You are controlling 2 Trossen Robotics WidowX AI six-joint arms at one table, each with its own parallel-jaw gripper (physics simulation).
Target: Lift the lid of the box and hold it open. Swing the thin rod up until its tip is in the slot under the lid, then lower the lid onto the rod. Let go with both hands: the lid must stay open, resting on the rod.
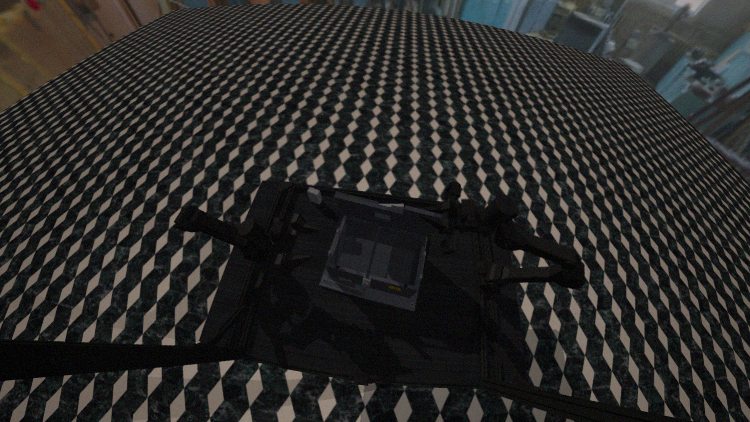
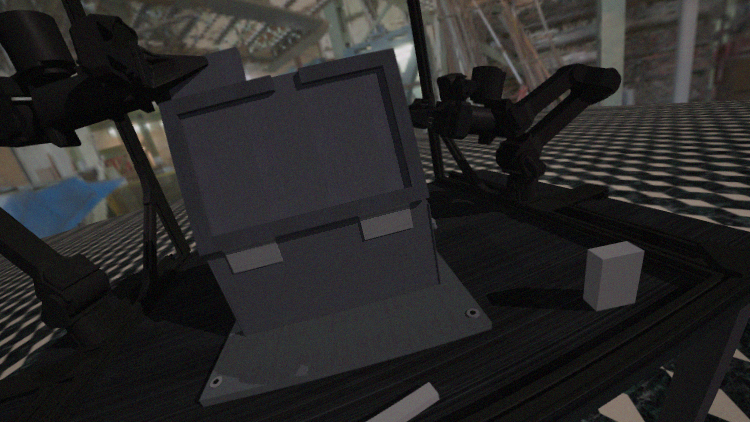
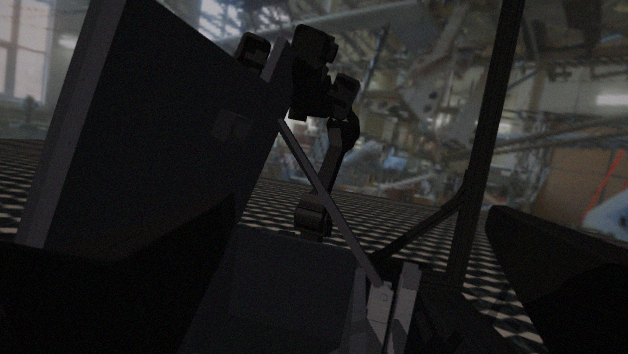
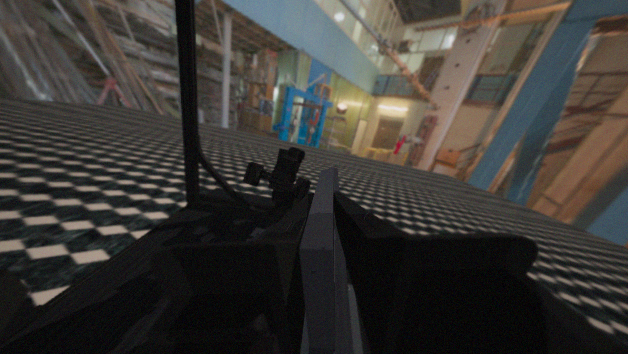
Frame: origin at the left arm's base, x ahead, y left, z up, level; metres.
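Seen in the pictures: left gripper, fingertip midpoint: (image 1: pixel 316 243) (image 3: pixel 359 210) (image 4: pixel 274 184); right gripper, fingertip midpoint: (image 1: pixel 419 212) (image 2: pixel 209 63) (image 3: pixel 288 58) (image 4: pixel 323 199); left arm's base at its link origin: (image 1: pixel 261 256) (image 2: pixel 523 197) (image 4: pixel 280 211); right arm's base at its link origin: (image 1: pixel 485 285) (image 2: pixel 102 337).
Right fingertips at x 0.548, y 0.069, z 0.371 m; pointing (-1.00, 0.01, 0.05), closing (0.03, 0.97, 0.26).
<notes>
Pixels of each thing's middle, then the offset from my right fingertips to it. Level surfaces: height alone.
- grey box at the middle of its body: (image 3: pixel 231 320) (image 2: pixel 328 240) (image 1: pixel 379 248) dx -0.084, dy +0.006, dz -0.290 m
- thin rod at the middle of its body: (image 3: pixel 330 205) (image 1: pixel 372 254) dx -0.106, dy -0.073, dz -0.150 m
- dark table top at its surface level: dz -0.390 m
The grey box (image 1: pixel 375 261) (image 2: pixel 331 268) stands on its base plate (image 2: pixel 352 339). Its lid (image 2: pixel 290 146) (image 3: pixel 190 140) (image 4: pixel 319 263) is raised steeply. My right gripper (image 1: pixel 450 209) (image 3: pixel 288 57) (image 4: pixel 323 199) is shut on the lid's free edge. The thin rod (image 3: pixel 334 208) is swung up at a slant from its hinge at the box's side. Its upper end meets the lid's underside; the slot is too dark to make out. My left gripper (image 1: pixel 295 239) (image 2: pixel 415 113) (image 4: pixel 274 184) is open and empty, drawn back from the rod beside the box.
A black upright post (image 2: pixel 423 84) (image 3: pixel 474 175) (image 4: pixel 186 105) with slanted braces stands at the table's far edge. A small pale block (image 2: pixel 411 403) lies on the dark table top (image 1: pixel 373 347) behind the box. The floor is chequered.
</notes>
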